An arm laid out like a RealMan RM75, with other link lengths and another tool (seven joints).
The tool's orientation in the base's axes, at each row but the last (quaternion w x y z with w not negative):
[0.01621 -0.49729 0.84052 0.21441]
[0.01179 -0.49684 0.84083 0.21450]
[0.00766 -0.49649 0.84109 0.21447]
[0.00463 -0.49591 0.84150 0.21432]
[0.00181 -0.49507 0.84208 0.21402]
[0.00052 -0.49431 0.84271 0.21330]
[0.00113 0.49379 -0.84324 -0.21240]
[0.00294 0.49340 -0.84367 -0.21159]
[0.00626 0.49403 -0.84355 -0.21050]
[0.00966 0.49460 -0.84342 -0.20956]
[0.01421 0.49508 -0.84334 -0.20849]
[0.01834 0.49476 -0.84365 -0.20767]
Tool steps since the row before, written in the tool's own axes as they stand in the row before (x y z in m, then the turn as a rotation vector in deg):
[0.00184 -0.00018 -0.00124 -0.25 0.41 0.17]
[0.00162 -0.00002 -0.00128 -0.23 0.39 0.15]
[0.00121 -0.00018 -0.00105 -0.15 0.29 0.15]
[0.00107 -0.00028 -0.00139 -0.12 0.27 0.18]
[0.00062 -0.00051 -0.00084 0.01 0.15 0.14]
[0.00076 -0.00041 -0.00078 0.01 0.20 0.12]
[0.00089 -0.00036 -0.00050 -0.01 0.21 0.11]
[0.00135 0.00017 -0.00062 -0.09 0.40 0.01]
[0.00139 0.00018 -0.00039 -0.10 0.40 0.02]
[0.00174 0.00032 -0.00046 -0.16 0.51 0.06]
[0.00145 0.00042 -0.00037 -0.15 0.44 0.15]
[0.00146 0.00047 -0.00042 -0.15 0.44 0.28]
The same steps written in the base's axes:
[-0.00055 -0.00207 0.00062 -0.25 0.44 0.05]
[-0.00056 -0.00183 0.00078 -0.24 0.41 0.05]
[-0.00025 -0.00147 0.00062 -0.20 0.30 0.00]
[-0.00002 -0.00152 0.00093 -0.20 0.28 -0.04]
[0.00028 -0.00103 0.00045 -0.16 0.11 -0.08]
[0.00012 -0.00109 0.00040 -0.20 0.12 -0.04]
[-0.00005 -0.00107 0.00014 -0.19 0.14 -0.02]
[-0.00070 -0.00127 0.00035 -0.29 0.25 0.15]
[-0.00078 -0.00122 0.00015 -0.29 0.26 0.15]
[-0.00105 -0.00148 0.00020 -0.36 0.37 0.16]
[-0.00100 -0.00117 0.00023 -0.32 0.36 0.05]
[-0.00103 -0.00117 0.00030 -0.35 0.41 -0.07]

